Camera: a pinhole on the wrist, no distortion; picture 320 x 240 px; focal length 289.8 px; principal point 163.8 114.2 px. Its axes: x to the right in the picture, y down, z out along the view. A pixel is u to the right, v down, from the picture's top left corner.
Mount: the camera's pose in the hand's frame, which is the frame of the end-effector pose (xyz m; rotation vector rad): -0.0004 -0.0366 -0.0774 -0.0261 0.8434 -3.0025
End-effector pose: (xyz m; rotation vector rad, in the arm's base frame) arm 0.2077 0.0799 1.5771 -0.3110 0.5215 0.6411
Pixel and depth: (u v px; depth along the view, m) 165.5 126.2 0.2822
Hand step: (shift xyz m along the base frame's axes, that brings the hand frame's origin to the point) 0.1834 -0.0778 0.1502
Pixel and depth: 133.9 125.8 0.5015
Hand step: 0.3656 -0.0627 0.2827
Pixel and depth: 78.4 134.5 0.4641
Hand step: 0.4017 -0.0302 0.2026
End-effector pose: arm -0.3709 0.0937 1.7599 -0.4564 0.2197 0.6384
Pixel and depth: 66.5 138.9 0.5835
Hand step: 0.4202 0.0280 0.4041
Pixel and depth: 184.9 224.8 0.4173
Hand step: 0.2379 -0.1936 0.3119
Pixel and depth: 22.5 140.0 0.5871
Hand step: 0.4922 0.0745 0.3752
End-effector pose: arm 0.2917 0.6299 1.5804 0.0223 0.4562 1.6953
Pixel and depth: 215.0 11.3 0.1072
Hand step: 0.0695 -0.0008 0.0169
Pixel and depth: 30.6 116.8 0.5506
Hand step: 0.3590 0.3961 0.1934
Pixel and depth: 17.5 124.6 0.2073
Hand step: 0.1455 0.1462 0.0150
